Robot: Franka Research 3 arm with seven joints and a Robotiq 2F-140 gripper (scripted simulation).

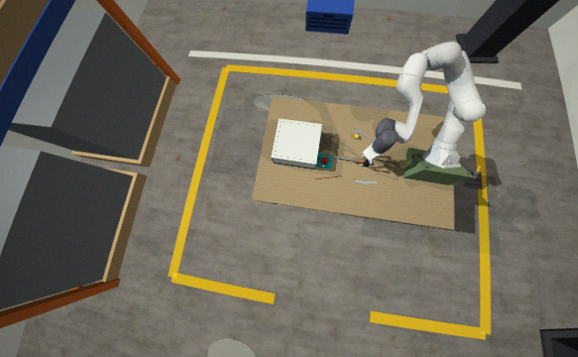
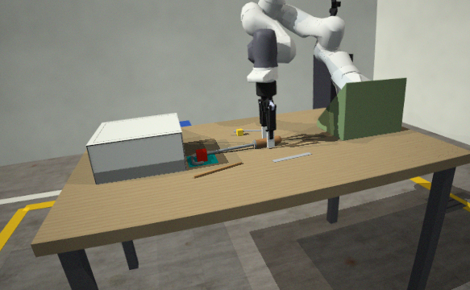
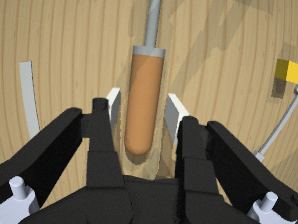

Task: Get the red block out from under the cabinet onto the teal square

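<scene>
My gripper is now 13 cm short of the hook tool, 2 cm to the right of it and 2 cm above it. Round my hand: yellow cube (19 cm to the right, 4 cm ahead, 2 cm below); then flat grey bar (15 cm to the left, 4 cm below, 1 cm behind); then grey fork-like tool (20 cm to the right, 4 cm behind, 3 cm below).
</scene>
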